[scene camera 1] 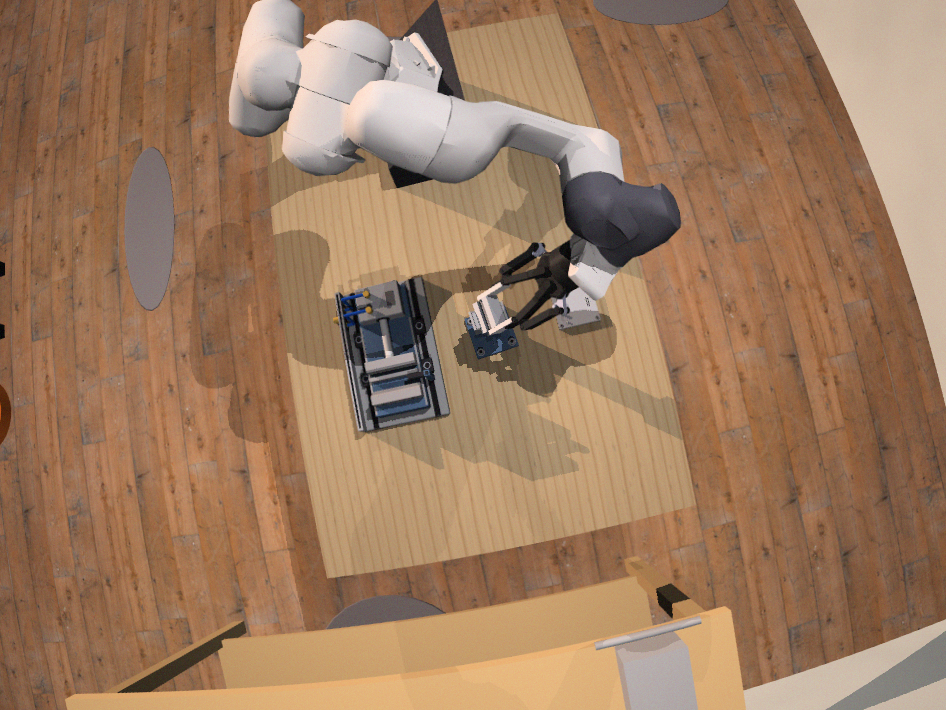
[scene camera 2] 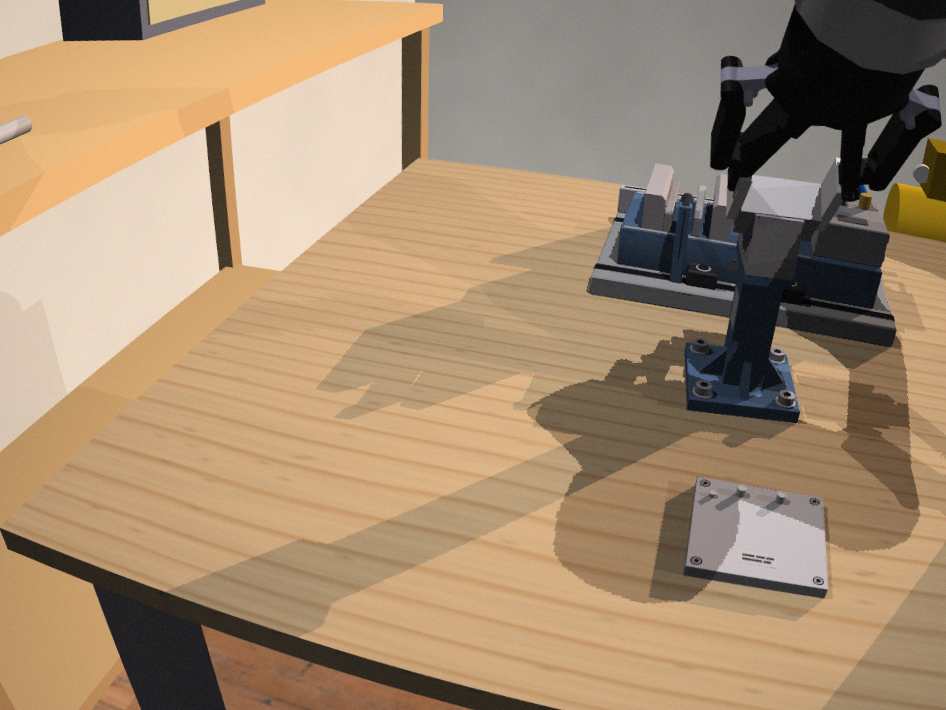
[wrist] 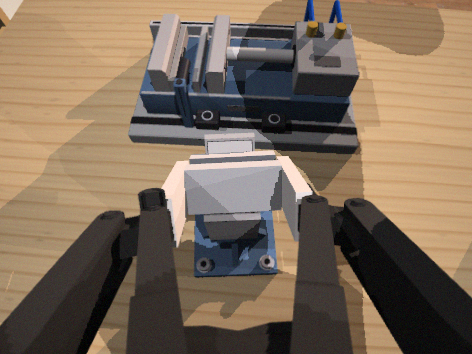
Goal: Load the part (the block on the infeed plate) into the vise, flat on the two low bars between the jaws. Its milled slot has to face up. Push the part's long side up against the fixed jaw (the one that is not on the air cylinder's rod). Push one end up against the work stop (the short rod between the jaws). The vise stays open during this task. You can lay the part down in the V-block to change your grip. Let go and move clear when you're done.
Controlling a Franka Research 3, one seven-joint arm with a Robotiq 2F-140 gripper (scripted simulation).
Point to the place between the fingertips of my gripper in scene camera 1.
488, 315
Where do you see an infeed plate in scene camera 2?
794, 531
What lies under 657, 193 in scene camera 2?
A fixed jaw.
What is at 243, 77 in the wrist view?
A vise.
